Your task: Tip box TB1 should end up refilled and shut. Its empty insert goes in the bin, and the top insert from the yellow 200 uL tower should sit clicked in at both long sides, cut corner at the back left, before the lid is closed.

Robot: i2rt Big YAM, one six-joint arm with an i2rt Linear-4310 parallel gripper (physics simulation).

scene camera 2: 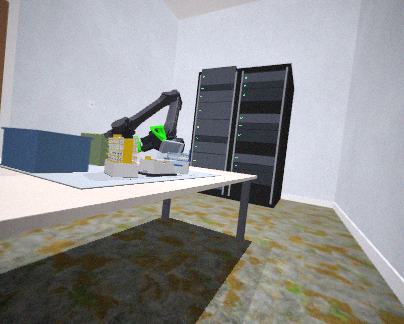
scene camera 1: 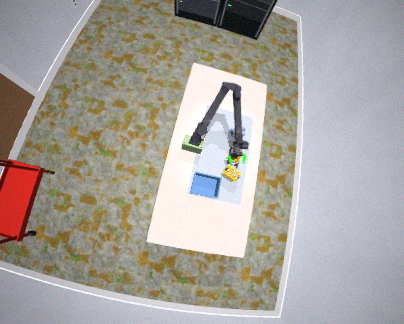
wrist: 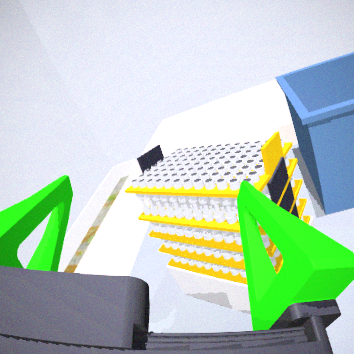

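My gripper (scene camera 1: 237, 158) (scene camera 2: 148, 138) (wrist: 154, 186) is open and empty, its green fingers wide apart, low over the tip box. The tip box (scene camera 2: 160, 166) is a pale low box on the mat. Its grey lid (scene camera 2: 172, 146) stands tilted close to the gripper. Yellow (scene camera 1: 236, 160) shows at the box between the fingers in scene camera 1; its seating and cut corner cannot be made out. The yellow 200 uL tower (scene camera 1: 231, 173) (scene camera 2: 123, 150) (wrist: 205, 200) stands beside the box, its stacked yellow inserts on a white base. The blue bin (scene camera 1: 205, 185) (scene camera 2: 47, 150) (wrist: 330, 92) stands beyond the tower.
A green block (scene camera 1: 192, 145) (scene camera 2: 93, 146) stands at the table's left edge in scene camera 1, under the arm's other end. A clear and blue item (scene camera 2: 180, 163) stands behind the tip box. Black server cabinets (scene camera 1: 245, 17) (scene camera 2: 262, 135) and a red cart (scene camera 1: 19, 200) stand off the table.
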